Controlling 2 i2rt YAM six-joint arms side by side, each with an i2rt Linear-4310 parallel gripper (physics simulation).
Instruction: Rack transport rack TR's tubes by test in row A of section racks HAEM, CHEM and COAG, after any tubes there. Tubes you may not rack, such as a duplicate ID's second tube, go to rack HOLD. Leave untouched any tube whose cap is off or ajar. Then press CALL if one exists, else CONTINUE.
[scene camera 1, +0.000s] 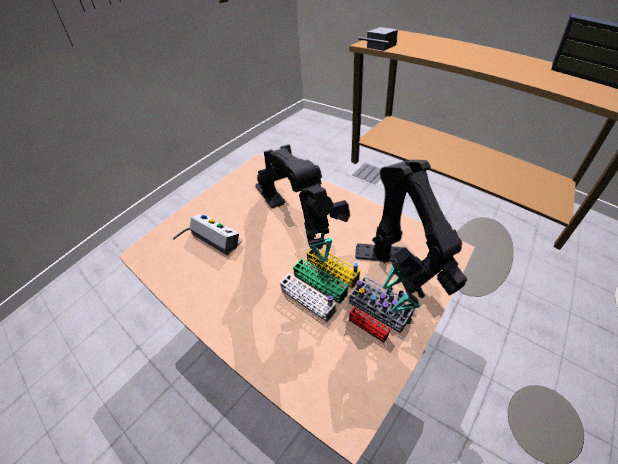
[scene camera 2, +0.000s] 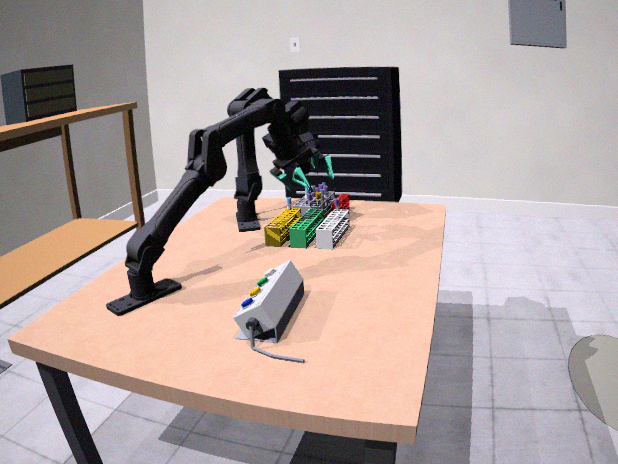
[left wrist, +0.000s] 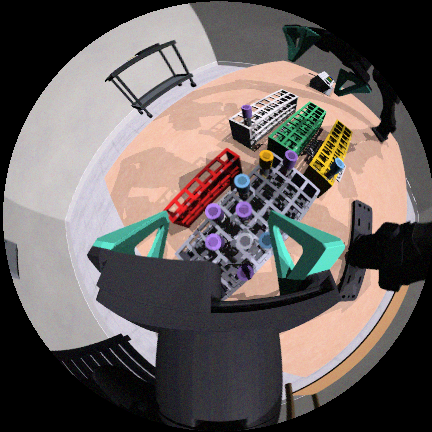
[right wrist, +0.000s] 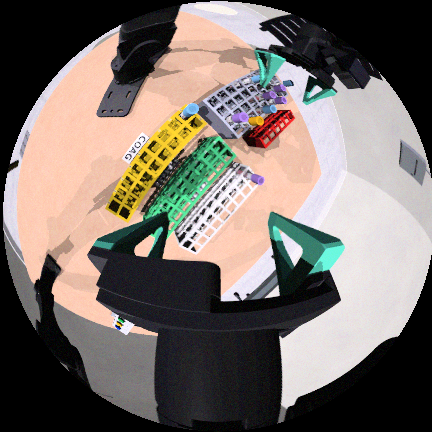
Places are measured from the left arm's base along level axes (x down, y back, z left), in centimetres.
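Where they show: left gripper, fingertip midpoint: (scene camera 1: 387, 299) (scene camera 2: 321, 183) (left wrist: 218, 215) (right wrist: 285, 94); right gripper, fingertip midpoint: (scene camera 1: 322, 255) (scene camera 2: 304, 181) (left wrist: 316, 77) (right wrist: 218, 216); left arm's base, origin of the base link: (scene camera 1: 381, 253) (scene camera 2: 247, 221) (left wrist: 358, 251) (right wrist: 131, 73); right arm's base, origin of the base link: (scene camera 1: 269, 193) (scene camera 2: 144, 297) (left wrist: 380, 133) (right wrist: 49, 270).
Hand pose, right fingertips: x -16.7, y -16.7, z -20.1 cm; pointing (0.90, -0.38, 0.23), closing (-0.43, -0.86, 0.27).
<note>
Things, the pixels of their top centre, and the offset from my right fingertips. "spot": a spot on its surface instead.
- grey transport rack, middle of its top: (left wrist: 251, 222) (right wrist: 255, 93) (scene camera 1: 383, 299) (scene camera 2: 314, 198) dz +20.4, dx +11.0, dy -7.0 cm
- orange-capped tube, middle of its top: (left wrist: 266, 154) (right wrist: 259, 120) dz +13.2, dx +7.3, dy -6.8 cm
- yellow COAG rack, surface spot: (right wrist: 117, 197) spot: dz -4.9, dx +15.9, dy +11.8 cm
- blue-capped tube, middle of its top: (right wrist: 192, 108) (left wrist: 339, 162) dz +10.7, dx +7.3, dy +3.4 cm
- white rack, surface spot: (left wrist: 242, 134) spot: dz +4.8, dx +13.6, dy -11.6 cm
- purple-capped tube, middle of its top: (left wrist: 245, 106) (right wrist: 260, 180) dz +3.8, dx +7.3, dy -10.7 cm
- green rack, middle of its top: (right wrist: 187, 191) (left wrist: 304, 119) (scene camera 2: 307, 218) (scene camera 1: 319, 275) dz -1.0, dx +11.0, dy -0.3 cm
- red rack, middle of its top: (left wrist: 199, 181) (right wrist: 279, 125) (scene camera 1: 370, 320) (scene camera 2: 340, 198) dz +16.7, dx +11.0, dy -15.0 cm
- button box, middle of its top: (scene camera 2: 268, 279) (right wrist: 126, 327) (scene camera 1: 210, 223) (left wrist: 324, 73) dz -47.4, dx +8.3, dy +16.7 cm
The grey transport rack (left wrist: 304, 188) (right wrist: 216, 119) holds several purple-capped tubes, blue-capped tubes, an orange-capped tube (left wrist: 266, 159) (right wrist: 256, 121) and one with a pale, ring-like top (left wrist: 245, 241); whether that is uncapped is unclear. The yellow COAG rack (right wrist: 117, 197) bears one blue-capped tube (left wrist: 339, 166) (right wrist: 190, 110). The white rack (left wrist: 242, 134) bears one purple-capped tube (left wrist: 246, 111) (right wrist: 257, 179). The green rack (left wrist: 282, 145) shows no caps. The red rack (left wrist: 202, 187) looks empty. My left gripper (left wrist: 218, 215) is open above the transport rack. My right gripper (right wrist: 218, 216) is open above the section racks.
The button box (scene camera 1: 214, 236) (scene camera 2: 275, 302) stands apart from the racks, with blue (scene camera 2: 247, 302), yellow (scene camera 2: 255, 291), green (scene camera 2: 262, 281) and whitish buttons; labels are unreadable. Its cable (scene camera 2: 280, 357) lies on the table. Both grippers are close to one another.
</note>
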